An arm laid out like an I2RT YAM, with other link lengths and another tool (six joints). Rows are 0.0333 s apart.
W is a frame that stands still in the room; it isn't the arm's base.
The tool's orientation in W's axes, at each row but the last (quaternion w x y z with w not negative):
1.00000 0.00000 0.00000 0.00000
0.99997 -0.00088 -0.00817 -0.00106
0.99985 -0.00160 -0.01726 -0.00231
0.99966 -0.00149 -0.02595 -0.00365
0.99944 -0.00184 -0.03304 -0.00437
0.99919 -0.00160 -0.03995 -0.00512
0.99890 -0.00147 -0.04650 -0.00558
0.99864 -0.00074 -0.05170 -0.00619
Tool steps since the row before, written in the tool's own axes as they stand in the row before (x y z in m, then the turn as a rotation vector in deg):
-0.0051 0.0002 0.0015 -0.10 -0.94 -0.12
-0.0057 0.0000 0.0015 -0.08 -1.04 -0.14
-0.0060 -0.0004 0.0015 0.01 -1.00 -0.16
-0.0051 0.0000 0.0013 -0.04 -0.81 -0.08
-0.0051 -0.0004 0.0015 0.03 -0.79 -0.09
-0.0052 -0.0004 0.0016 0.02 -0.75 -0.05
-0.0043 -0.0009 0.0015 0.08 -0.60 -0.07
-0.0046 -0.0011 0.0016 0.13 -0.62 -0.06
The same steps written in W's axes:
-0.0051 0.0002 0.0015 -0.10 -0.94 -0.12
-0.0057 0.0000 0.0014 -0.08 -1.04 -0.14
-0.0060 -0.0004 0.0013 0.01 -1.00 -0.16
-0.0052 0.0000 0.0010 -0.04 -0.81 -0.08
-0.0052 -0.0004 0.0012 0.03 -0.79 -0.09
-0.0053 -0.0003 0.0012 0.02 -0.75 -0.05
-0.0044 -0.0008 0.0011 0.08 -0.60 -0.06
-0.0048 -0.0010 0.0011 0.13 -0.62 -0.05

